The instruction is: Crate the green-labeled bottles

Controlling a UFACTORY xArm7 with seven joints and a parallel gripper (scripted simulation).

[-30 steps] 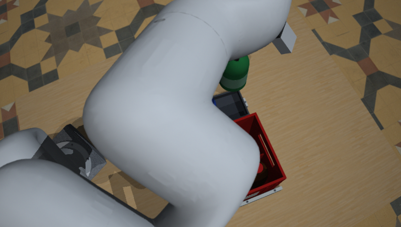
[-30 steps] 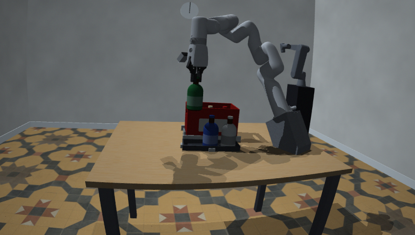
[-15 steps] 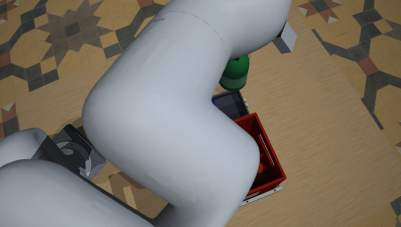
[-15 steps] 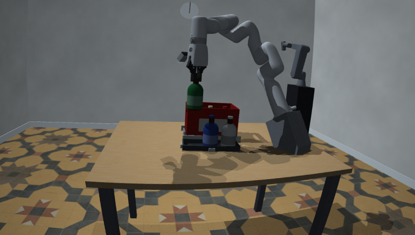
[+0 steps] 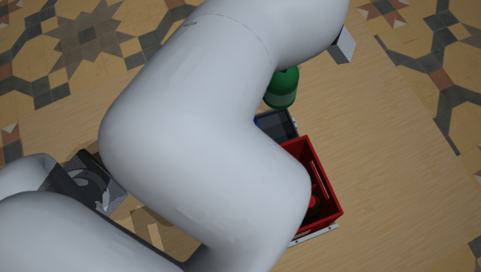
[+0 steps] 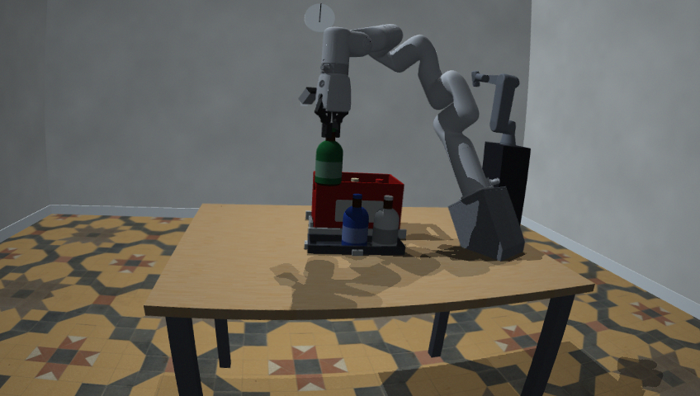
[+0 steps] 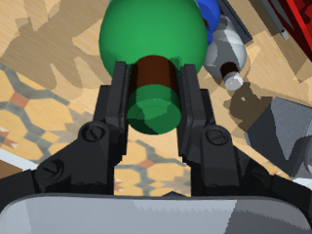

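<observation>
My gripper is now 70 mm above the green bottle. The rest, counted from my hand: dark tray: 90 mm behind, 10 mm to the left, 320 mm below; then white bottle: 170 mm behind, 20 mm to the left, 250 mm below; then blue bottle: 90 mm behind, 10 mm to the left, 250 mm below.
</observation>
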